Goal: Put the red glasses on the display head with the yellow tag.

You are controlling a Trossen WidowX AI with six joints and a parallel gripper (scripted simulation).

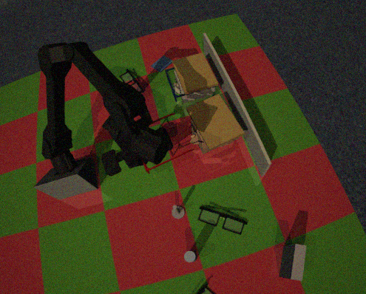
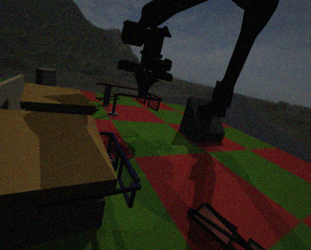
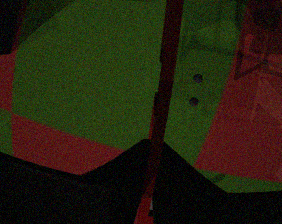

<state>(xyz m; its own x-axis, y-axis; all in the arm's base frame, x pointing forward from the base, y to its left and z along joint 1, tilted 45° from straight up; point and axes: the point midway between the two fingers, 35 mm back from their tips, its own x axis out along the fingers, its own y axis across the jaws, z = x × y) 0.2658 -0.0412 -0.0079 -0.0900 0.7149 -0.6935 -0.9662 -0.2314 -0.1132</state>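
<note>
Now: gripper tip 21 cm short of the tan display head, 9 cm to the right of it and 6 cm above it. From my gripper tip the other things lie so: wall panel 32 cm ahead, 22 cm to the left, 6 cm below; grey block 36 cm to the right, 35 cm ahead, 6 cm below.
</note>
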